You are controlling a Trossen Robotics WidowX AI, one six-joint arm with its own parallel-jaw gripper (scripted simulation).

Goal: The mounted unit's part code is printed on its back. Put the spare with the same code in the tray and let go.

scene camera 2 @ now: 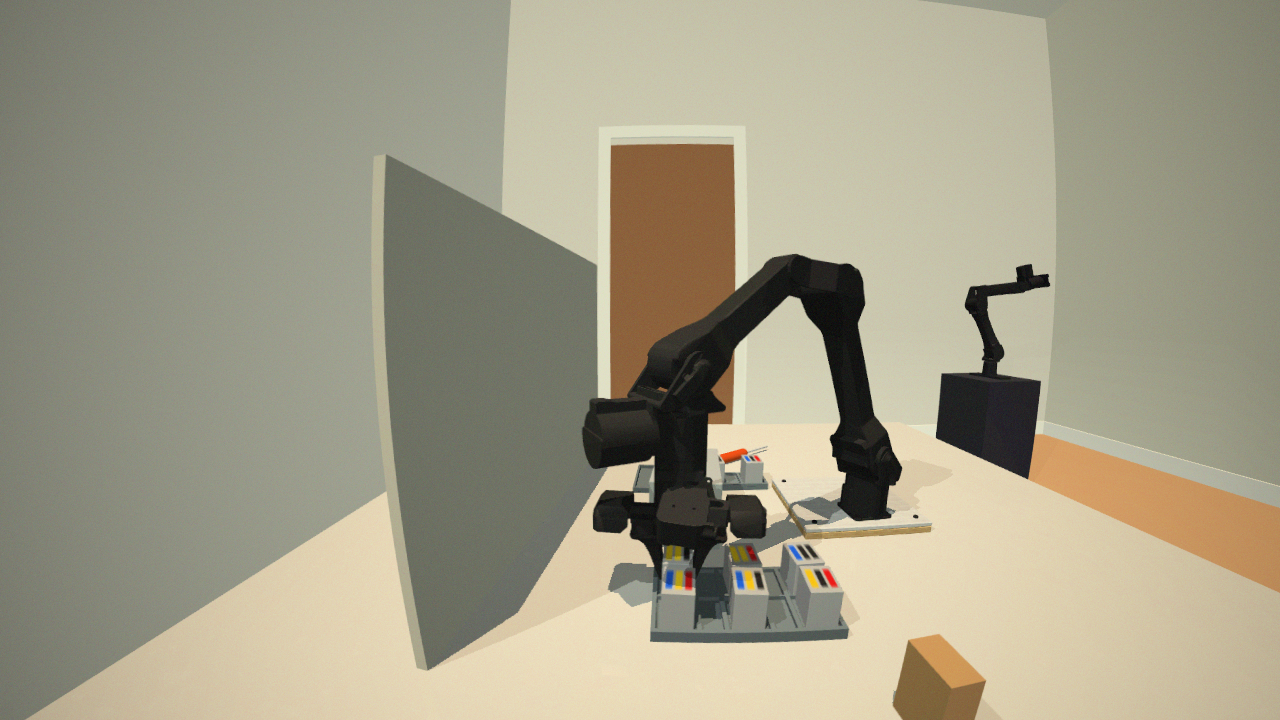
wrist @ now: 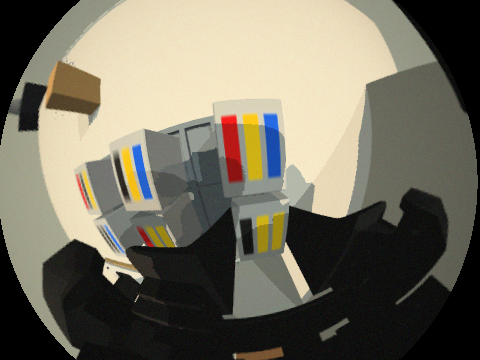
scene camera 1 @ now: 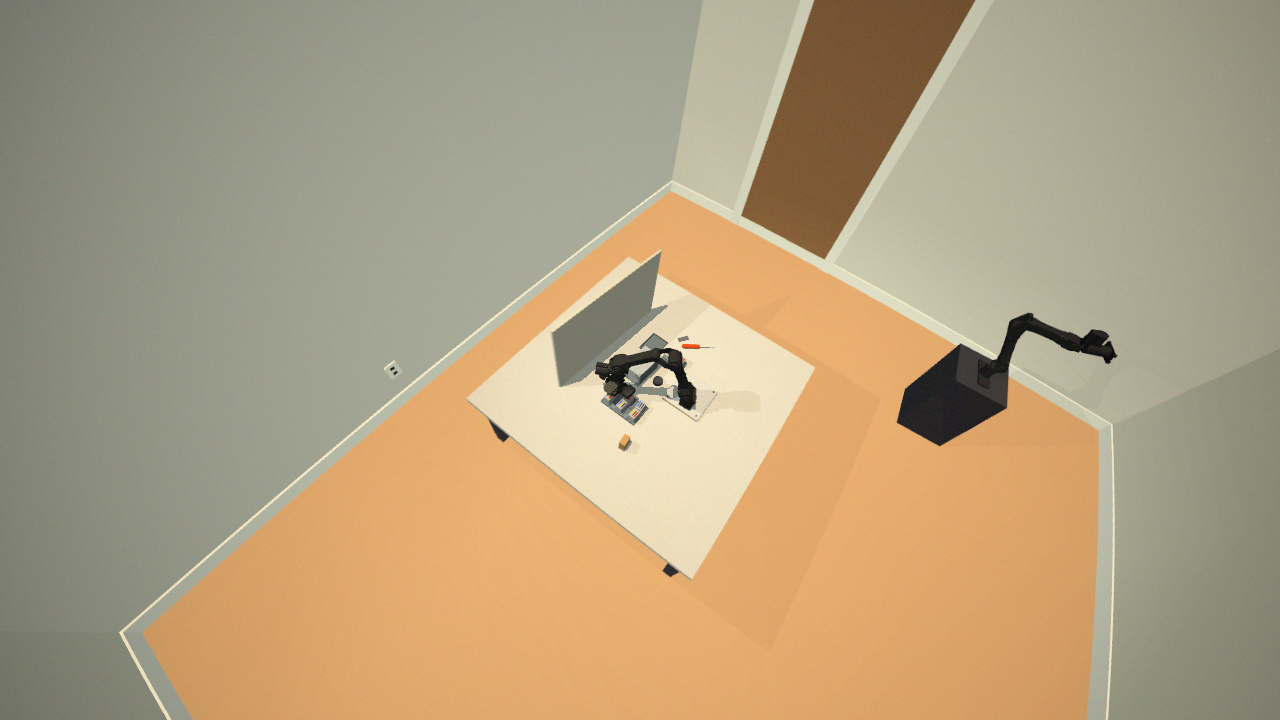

The pictures show: my gripper, a brown box, a mounted unit and a tall grey panel.
My gripper shows as well in the wrist view.
